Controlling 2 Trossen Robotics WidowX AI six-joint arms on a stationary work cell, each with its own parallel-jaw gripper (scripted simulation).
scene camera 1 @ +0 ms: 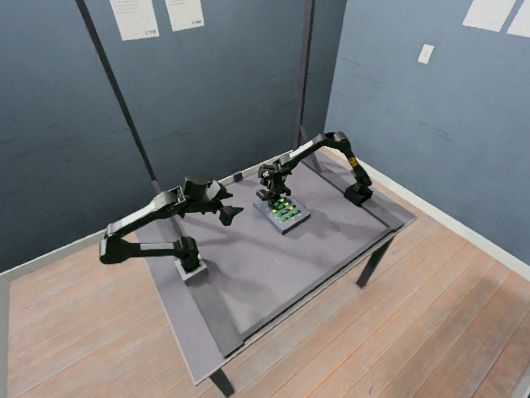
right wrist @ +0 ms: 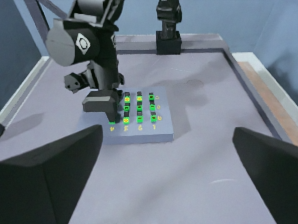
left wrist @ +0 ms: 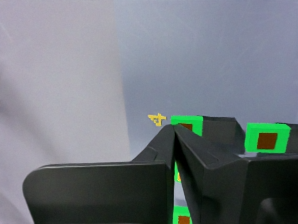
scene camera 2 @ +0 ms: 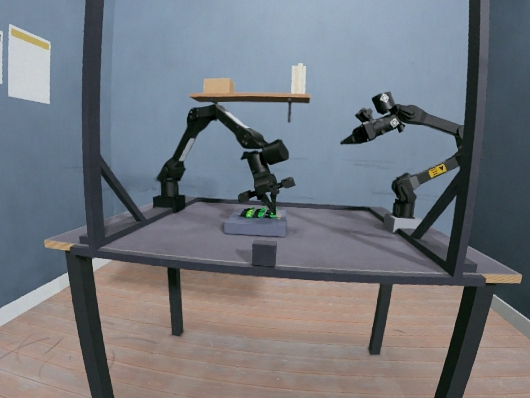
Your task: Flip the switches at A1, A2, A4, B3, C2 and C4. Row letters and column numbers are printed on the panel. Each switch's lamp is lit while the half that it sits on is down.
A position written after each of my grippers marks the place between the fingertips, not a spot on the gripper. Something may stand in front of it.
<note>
In view: my left gripper (scene camera 2: 275, 214), my right gripper (scene camera 1: 238, 202) and a switch A4 (left wrist: 222, 130).
My left gripper shows as well in the right wrist view (right wrist: 112, 121) and in the left wrist view (left wrist: 172, 131). My right gripper is seen too in the right wrist view (right wrist: 167, 132) and in scene camera 2 (scene camera 2: 341, 142).
</note>
